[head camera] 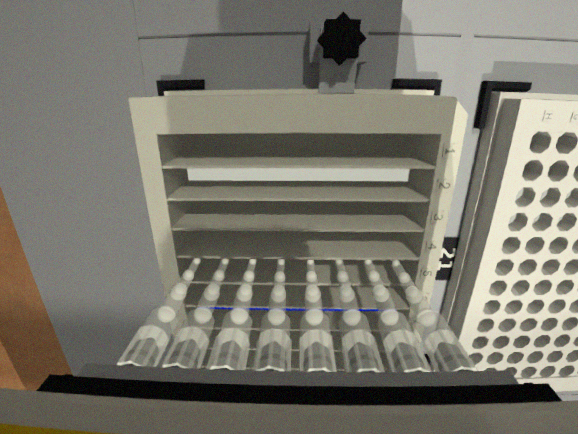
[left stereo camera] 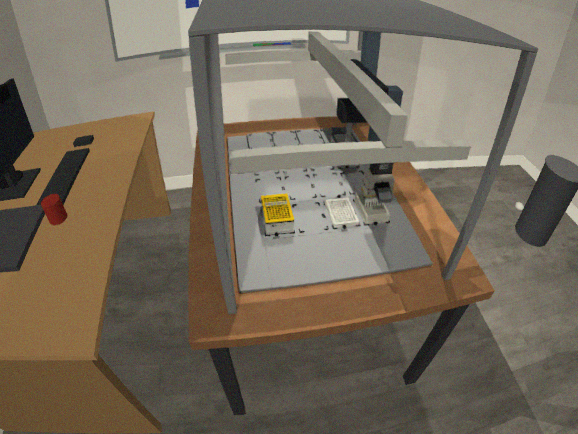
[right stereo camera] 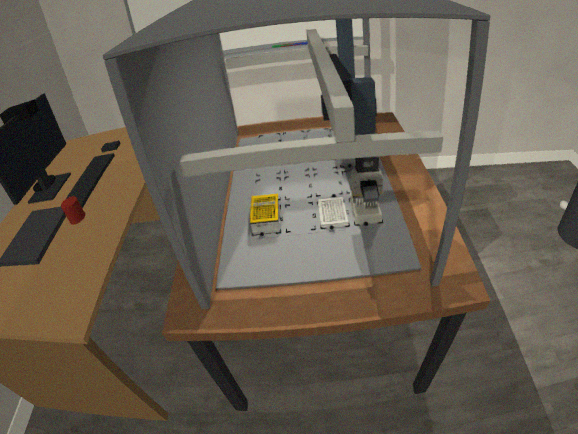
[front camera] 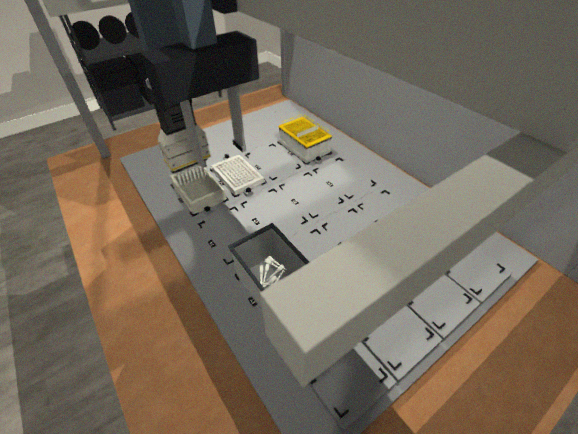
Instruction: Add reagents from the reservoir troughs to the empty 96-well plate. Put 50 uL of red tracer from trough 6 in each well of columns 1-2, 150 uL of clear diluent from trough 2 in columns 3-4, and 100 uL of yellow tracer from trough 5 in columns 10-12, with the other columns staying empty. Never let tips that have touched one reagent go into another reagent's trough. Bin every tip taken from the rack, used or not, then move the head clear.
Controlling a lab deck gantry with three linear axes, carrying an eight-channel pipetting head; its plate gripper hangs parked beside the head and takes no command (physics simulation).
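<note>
The pipetting head point(front camera: 172, 117) point(right stereo camera: 367, 165) is low over the cream reservoir point(front camera: 206, 204) point(head camera: 300, 115) point(left stereo camera: 378, 216) point(right stereo camera: 367, 218). Eight tips point(head camera: 315, 320) are on it, in a row along the troughs. Their narrow ends are at trough 5; the depth is unclear. The tips look pale and show no yellow. Trough 2 shows a bright surface. The white 96-well plate point(front camera: 237, 172) point(head camera: 521, 122) point(left stereo camera: 342, 212) point(right stereo camera: 333, 212) stands beside the reservoir; no colour shows in its visible wells. The parked gripper point(front camera: 219, 155) hangs beside the head, its paddles apart and empty.
The yellow tip rack point(front camera: 305, 131) point(left stereo camera: 277, 207) point(right stereo camera: 264, 207) stands across the deck, with a pale strip of tips across it. The dark bin point(front camera: 252, 235) holds several loose tips point(front camera: 271, 271). A thick pale beam point(front camera: 380, 260) crosses the front view.
</note>
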